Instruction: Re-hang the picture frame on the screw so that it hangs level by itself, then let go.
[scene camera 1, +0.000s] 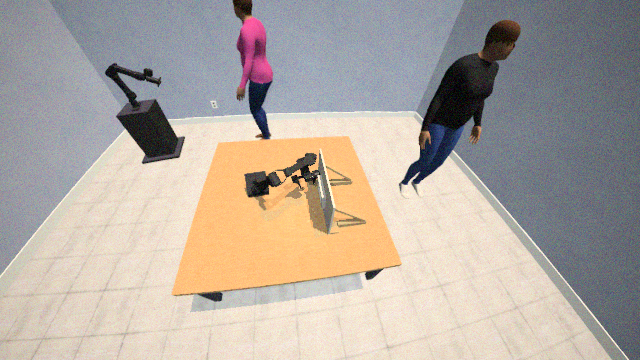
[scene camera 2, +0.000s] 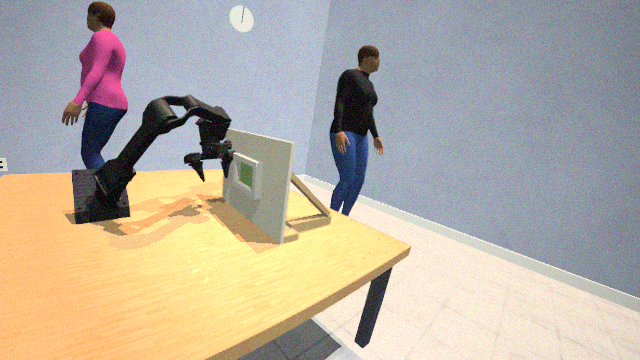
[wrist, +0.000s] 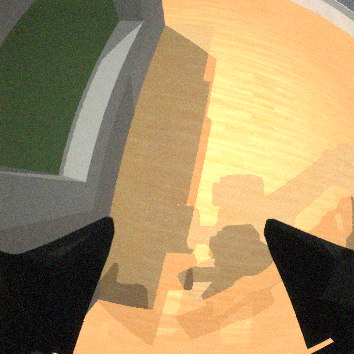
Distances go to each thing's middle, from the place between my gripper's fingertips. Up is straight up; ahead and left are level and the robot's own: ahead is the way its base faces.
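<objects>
Picture frame (scene camera 2: 247, 172): my hand is 7 cm short of it, 9 cm to the left of it and 4 cm below it. Upright board (scene camera 2: 269, 213), counted from my hand: 8 cm to the right, 9 cm ahead, 2 cm above.
</objects>
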